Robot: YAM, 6 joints.
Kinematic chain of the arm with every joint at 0, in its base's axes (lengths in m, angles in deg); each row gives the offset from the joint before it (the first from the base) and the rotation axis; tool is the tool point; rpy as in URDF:
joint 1: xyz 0 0 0.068 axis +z
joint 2: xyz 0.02 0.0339 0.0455 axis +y
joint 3: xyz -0.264 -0.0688 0 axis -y
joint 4: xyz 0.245 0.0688 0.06 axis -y
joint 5: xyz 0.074 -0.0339 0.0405 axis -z
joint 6: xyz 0.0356 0 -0.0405 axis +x
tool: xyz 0 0 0 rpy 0 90 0
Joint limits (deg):
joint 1: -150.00..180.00
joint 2: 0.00..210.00
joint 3: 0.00..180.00
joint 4: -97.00..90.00
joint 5: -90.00..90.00
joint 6: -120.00..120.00
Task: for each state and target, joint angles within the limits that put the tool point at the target. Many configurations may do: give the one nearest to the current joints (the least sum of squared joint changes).
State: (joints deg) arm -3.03 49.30 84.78 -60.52 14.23 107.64
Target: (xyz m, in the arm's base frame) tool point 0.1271 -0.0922 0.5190
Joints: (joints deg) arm -31.51 61.28 98.65 -49.40 19.99 107.64
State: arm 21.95 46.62 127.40 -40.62 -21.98 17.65
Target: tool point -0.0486 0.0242 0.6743
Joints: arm -4.66 60.49 138.35 -28.08 -34.52 17.65
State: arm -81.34 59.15 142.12 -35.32 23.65 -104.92
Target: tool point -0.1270 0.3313 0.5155
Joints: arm -71.59 26.10 145.00 -47.40 26.50 -104.92
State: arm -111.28 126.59 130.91 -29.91 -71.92 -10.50
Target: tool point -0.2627 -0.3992 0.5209
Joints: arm -126.22 132.76 160.37 0.23 -42.24 -10.50
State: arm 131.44 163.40 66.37 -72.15 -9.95 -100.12
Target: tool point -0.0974 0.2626 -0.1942
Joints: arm 109.46 179.05 93.33 -52.92 -7.04 -100.12
